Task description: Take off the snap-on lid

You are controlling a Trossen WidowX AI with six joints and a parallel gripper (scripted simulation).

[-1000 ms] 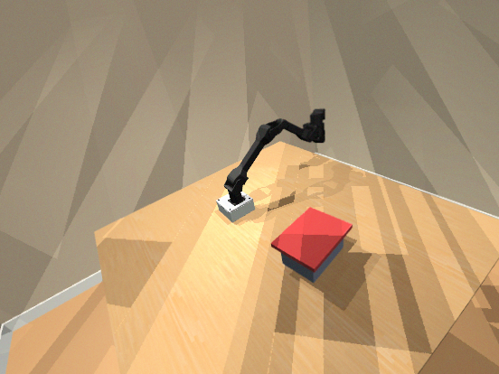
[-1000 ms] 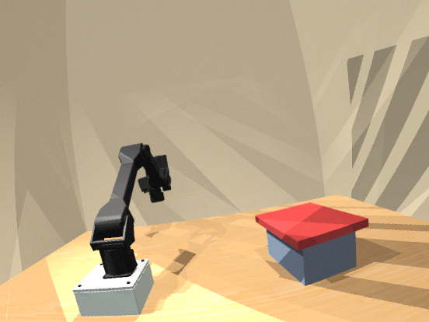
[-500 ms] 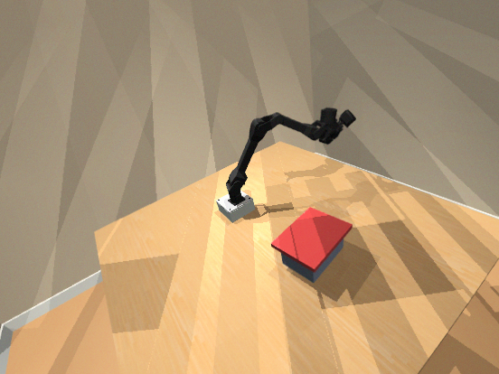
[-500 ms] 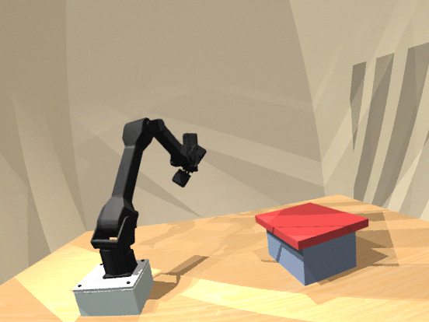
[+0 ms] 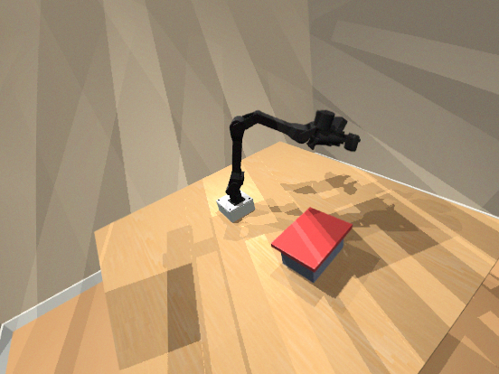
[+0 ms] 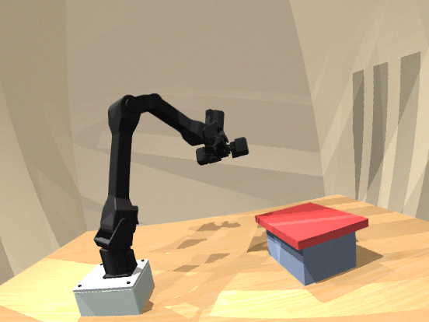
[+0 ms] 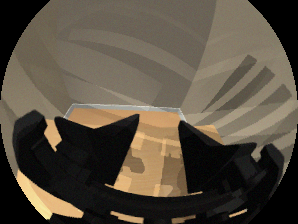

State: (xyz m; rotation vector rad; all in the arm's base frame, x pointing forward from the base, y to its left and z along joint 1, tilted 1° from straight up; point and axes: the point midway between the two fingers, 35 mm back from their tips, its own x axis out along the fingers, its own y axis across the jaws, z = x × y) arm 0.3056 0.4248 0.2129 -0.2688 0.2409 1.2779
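My gripper tip is now 42 cm to the left of the red lid, 16 cm above it and 12 cm short of it. Also, from my gripper tip: storage box (42 cm to the right, 22 cm below, 12 cm ahead).
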